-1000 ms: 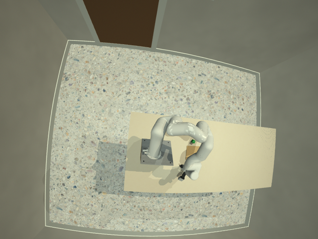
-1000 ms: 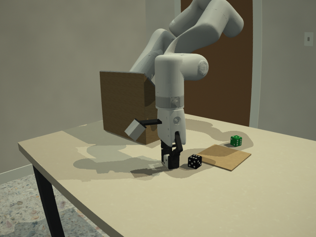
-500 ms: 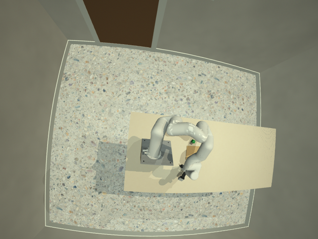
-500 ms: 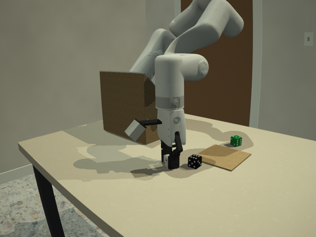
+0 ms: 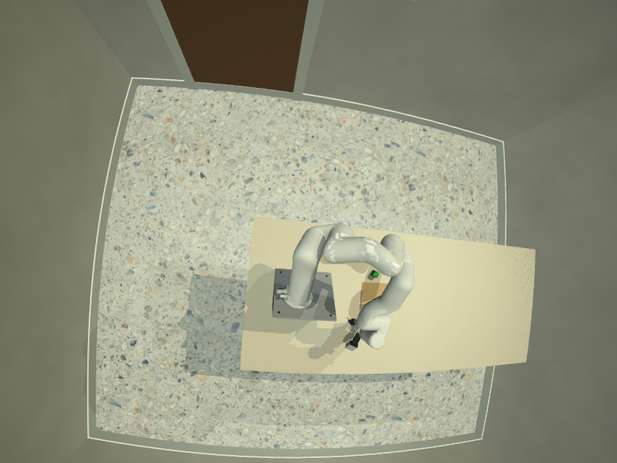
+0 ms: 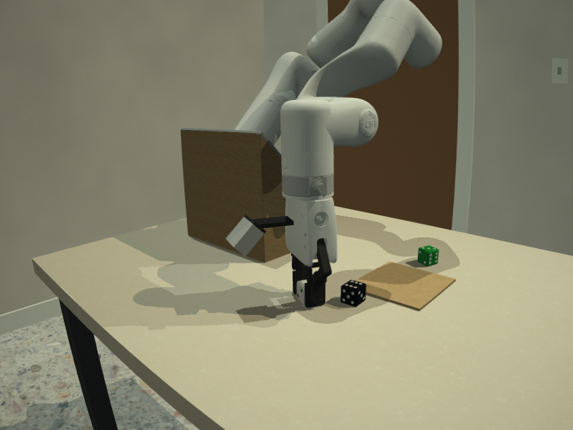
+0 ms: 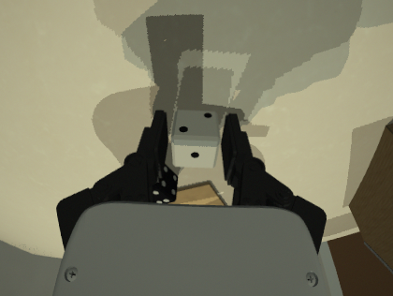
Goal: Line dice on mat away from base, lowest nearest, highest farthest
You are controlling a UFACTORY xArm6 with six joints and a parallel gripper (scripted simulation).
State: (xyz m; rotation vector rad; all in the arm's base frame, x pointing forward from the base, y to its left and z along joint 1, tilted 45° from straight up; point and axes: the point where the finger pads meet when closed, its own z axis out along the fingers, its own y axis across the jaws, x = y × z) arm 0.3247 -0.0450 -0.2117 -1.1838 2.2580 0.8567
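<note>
My gripper is now 10 mm above the white die. The rest, counted from my hand: black die 60 mm ahead, 30 mm to the left, 10 mm below; green die 250 mm to the left, 100 mm ahead, 10 mm below; brown mat 140 mm to the left, 100 mm ahead, 20 mm below.
</note>
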